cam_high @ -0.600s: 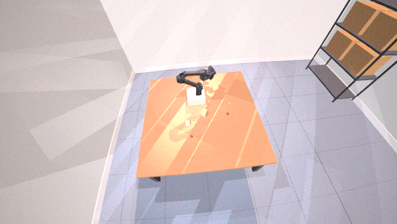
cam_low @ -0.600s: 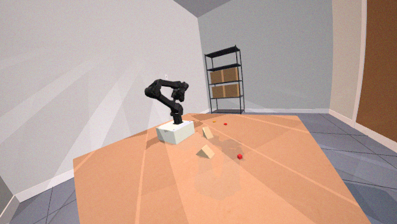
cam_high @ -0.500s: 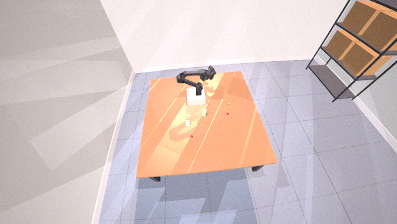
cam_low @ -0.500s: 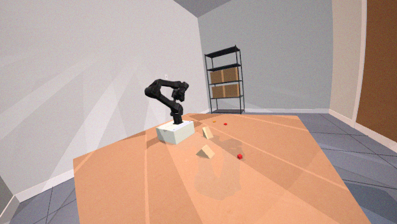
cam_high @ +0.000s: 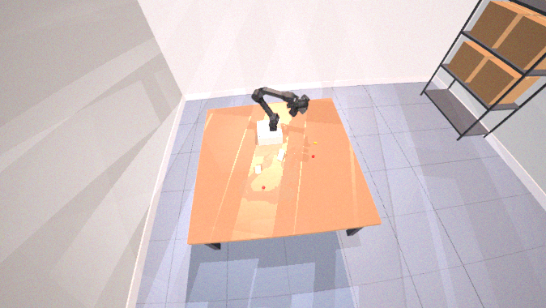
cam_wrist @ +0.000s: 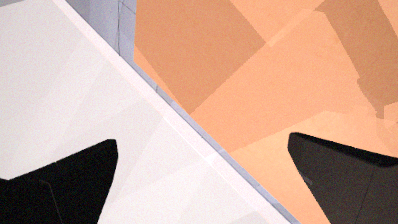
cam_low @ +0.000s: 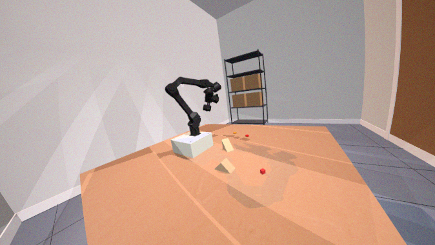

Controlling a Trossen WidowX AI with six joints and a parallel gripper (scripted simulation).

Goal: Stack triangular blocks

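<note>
Now: gripper tip 550 mm short of the small red cube, 360 mm to the left of it and 250 mm above it. The rest, counted from my gripper tip: yellow piece: 260 mm below, 180 mm ahead, 100 mm to the left.
</note>
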